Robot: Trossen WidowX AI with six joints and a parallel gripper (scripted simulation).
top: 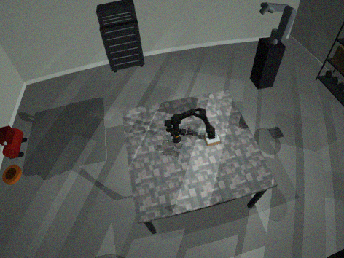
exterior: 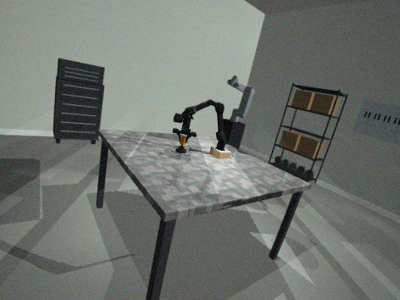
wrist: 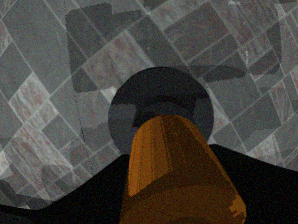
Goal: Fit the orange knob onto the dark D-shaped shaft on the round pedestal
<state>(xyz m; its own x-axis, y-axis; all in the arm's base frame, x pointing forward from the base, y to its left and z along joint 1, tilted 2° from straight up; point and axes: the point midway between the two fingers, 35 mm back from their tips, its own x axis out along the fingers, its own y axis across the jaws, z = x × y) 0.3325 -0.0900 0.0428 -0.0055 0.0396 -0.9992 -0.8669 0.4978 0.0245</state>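
Now: gripper tip 2 cm below the orange knob. Also, from my gripper tip: pedestal: 4 cm below.
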